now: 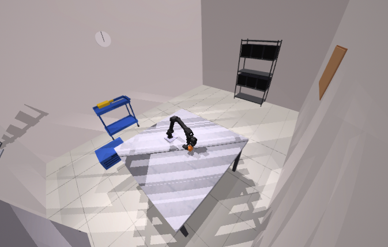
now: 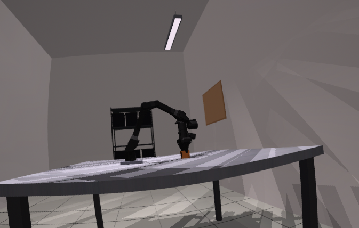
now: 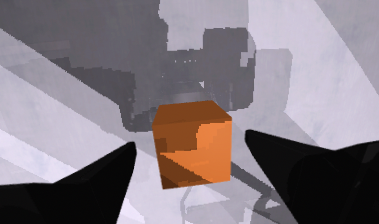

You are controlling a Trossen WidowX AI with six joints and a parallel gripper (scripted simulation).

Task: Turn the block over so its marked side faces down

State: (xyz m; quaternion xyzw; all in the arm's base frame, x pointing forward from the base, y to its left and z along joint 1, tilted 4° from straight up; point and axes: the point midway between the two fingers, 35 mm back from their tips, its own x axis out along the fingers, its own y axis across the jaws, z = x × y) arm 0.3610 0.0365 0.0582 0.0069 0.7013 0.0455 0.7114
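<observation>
My gripper tip is 1 cm past the orange block and 1 cm above it.
</observation>
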